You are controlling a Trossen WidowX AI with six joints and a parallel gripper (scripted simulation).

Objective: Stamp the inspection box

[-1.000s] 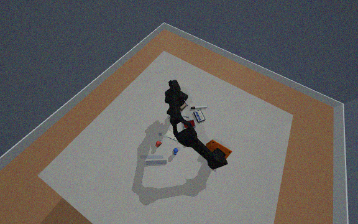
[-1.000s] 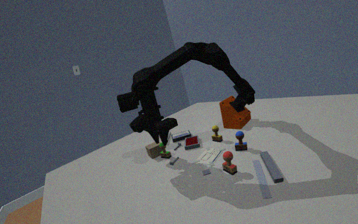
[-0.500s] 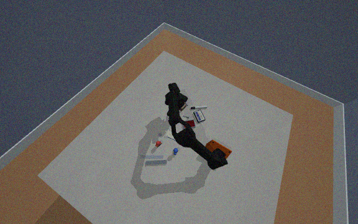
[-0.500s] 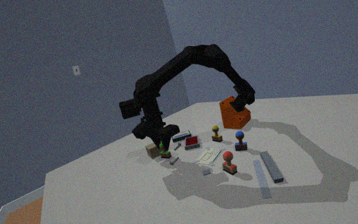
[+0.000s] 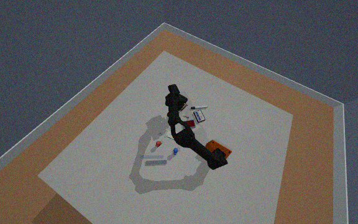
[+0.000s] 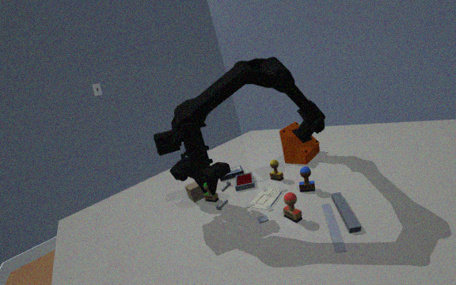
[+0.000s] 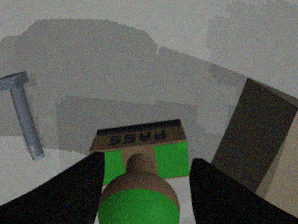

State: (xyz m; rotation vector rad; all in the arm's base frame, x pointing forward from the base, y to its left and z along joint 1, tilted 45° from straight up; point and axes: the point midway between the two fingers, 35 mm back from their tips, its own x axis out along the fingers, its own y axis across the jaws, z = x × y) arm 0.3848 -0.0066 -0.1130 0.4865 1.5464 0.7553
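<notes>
The red ink pad is 130 mm behind my gripper tip, 20 mm to the left of it and 20 mm below it. The rest, counted from my gripper tip: brown box (60 mm to the right, 10 mm ahead); then green-knobbed PASS stamp (right at my gripper tip); then marker (140 mm to the right, 100 mm behind, 10 mm below).
</notes>
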